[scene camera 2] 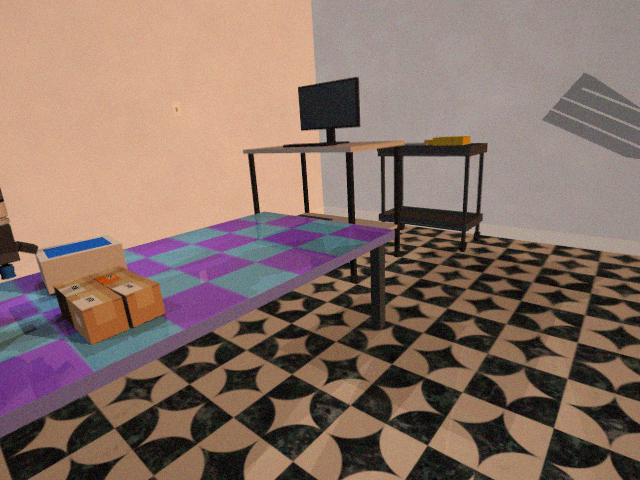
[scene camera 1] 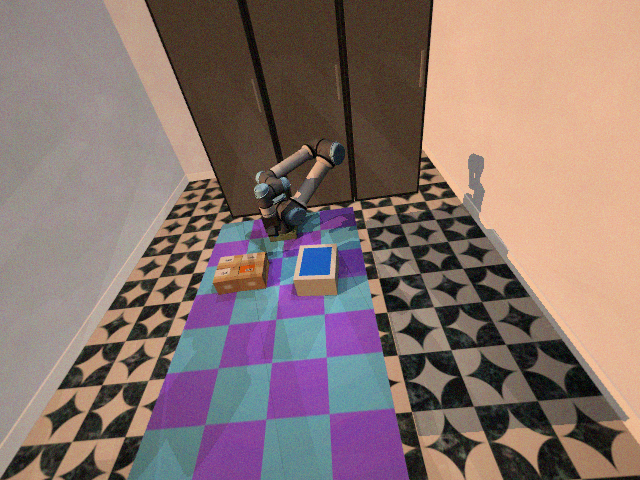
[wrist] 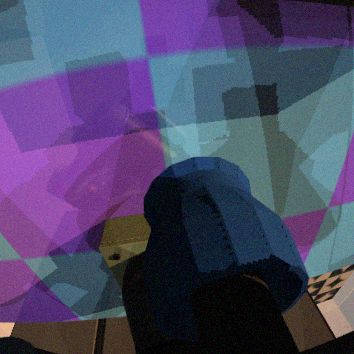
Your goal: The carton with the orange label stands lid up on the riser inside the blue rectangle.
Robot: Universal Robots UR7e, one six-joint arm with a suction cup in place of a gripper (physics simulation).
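Frame: origin at the arm's base, x right, y back, z down, level; millimetres.
Seen in the pictures: hand, tool point: (scene camera 2: 8, 277) (scene camera 1: 276, 235) (wrist: 198, 206); arm's base, link origin: (scene camera 1: 283, 226).
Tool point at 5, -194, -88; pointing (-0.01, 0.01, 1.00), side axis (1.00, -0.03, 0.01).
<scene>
Offsets run from my tool point to a thing's top centre, as dx, dy, dz. Level surfaces: height alone.
The carton with the orange label {+119, -228, +42} (scene camera 1: 250, 279) (scene camera 2: 108, 279) stands on the table in a tight two-by-two block, its labelled top up. The tan riser {-230, -229, +15} (scene camera 1: 315, 287) (scene camera 2: 85, 261) stands beside the block, to its right in scene camera 1. The filled blue rectangle {-230, -229, +15} (scene camera 1: 316, 260) (scene camera 2: 77, 247) lies on the riser's top, with nothing standing on it. My gripper (scene camera 2: 7, 271) (wrist: 197, 182), a blue suction cup, is open and holds nothing. It hangs above the table near the arm's base, behind the block and riser. In scene camera 1 the arm hides the cup.
Three cartons with white labels share the block; one is the near-left carton (scene camera 1: 225, 281) (scene camera 2: 98, 317). The chequered table {dz +135} (scene camera 1: 299, 384) (scene camera 2: 268, 260) carries everything. The yellow-olive base (scene camera 1: 282, 236) (wrist: 127, 230) is at its back. A wardrobe (scene camera 1: 305, 67) stands behind; a desk (scene camera 2: 323, 147) and cart (scene camera 2: 431, 149) stand apart.
</scene>
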